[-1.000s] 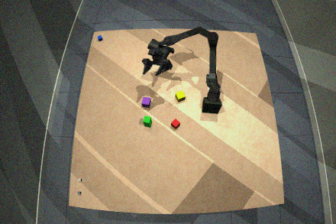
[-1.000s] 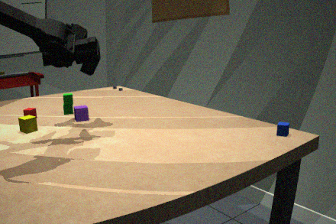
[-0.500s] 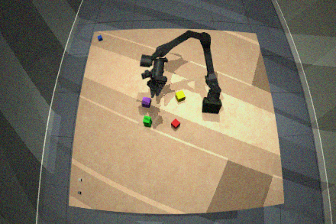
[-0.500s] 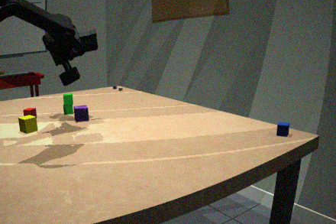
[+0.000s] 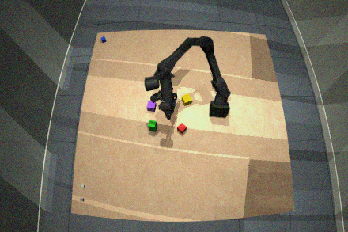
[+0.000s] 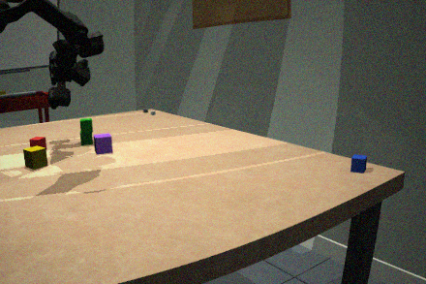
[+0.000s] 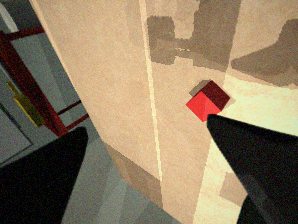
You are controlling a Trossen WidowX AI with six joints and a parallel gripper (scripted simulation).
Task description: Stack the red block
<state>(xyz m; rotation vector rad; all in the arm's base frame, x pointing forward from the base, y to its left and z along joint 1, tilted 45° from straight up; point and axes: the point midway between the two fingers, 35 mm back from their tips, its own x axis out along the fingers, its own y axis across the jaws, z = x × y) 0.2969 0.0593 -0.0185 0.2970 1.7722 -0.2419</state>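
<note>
Now: the red block 14 cm below my gripper tip, 6 cm behind it and 2 cm to the left of it. The rest, counted from my gripper tip: blue block: 69 cm to the right, 46 cm ahead, 14 cm below; yellow block: 16 cm to the right, 13 cm below, 10 cm behind; purple block: 13 cm to the right, 13 cm below, 11 cm ahead.
</note>
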